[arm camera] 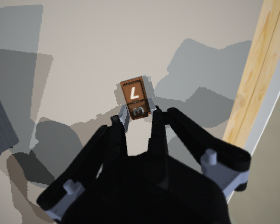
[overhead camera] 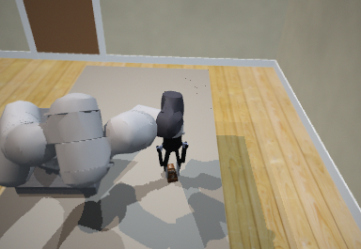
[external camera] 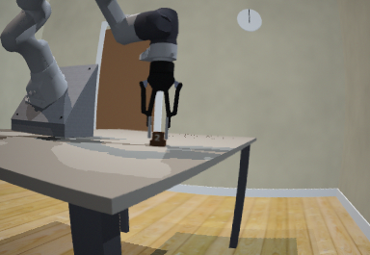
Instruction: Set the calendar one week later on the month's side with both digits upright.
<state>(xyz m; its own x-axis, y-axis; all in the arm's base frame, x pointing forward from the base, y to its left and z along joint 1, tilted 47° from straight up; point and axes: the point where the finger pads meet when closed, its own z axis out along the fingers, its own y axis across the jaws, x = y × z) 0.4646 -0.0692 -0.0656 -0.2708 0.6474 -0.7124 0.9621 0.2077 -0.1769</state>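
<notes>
Right now my hand is 10 mm past the brown tray, 20 mm to the right of it and 40 mm above it.
</notes>
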